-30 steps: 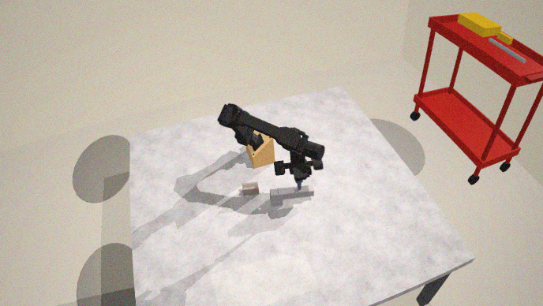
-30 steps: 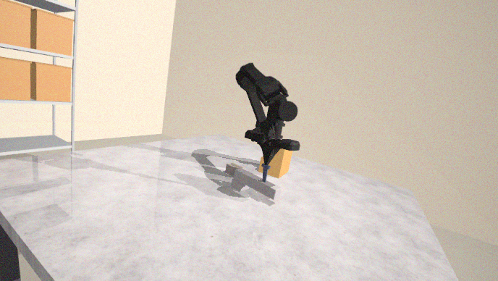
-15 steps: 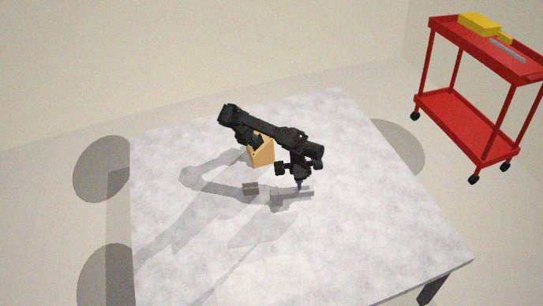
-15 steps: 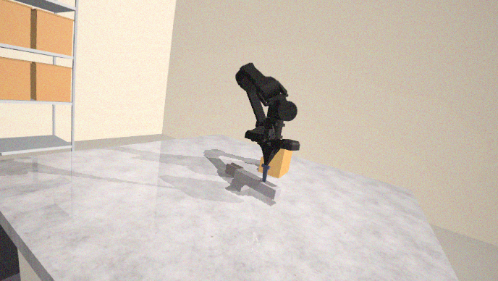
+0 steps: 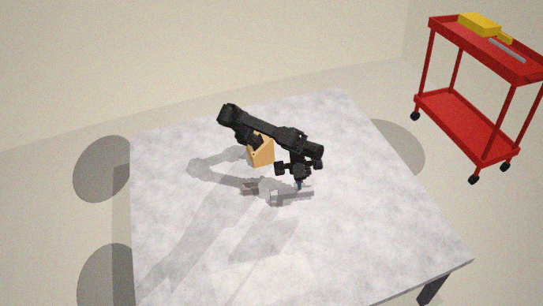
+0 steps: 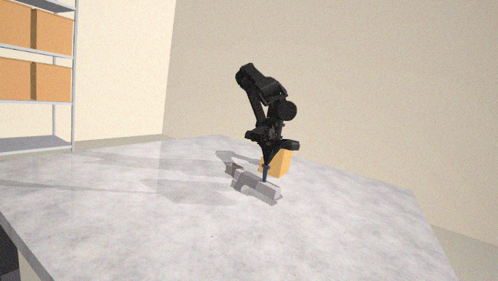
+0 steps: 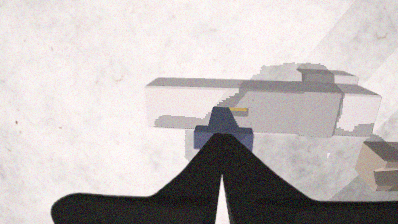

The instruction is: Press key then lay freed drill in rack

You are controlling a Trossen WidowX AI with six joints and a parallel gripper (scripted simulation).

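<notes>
The drill lies 8 cm below my gripper tip, 5 cm to the right of it and 2 cm behind it. Also, from my gripper tip: rack: 19 cm to the right, 12 cm behind, 10 cm below; then blue key: 3 cm below.
</notes>
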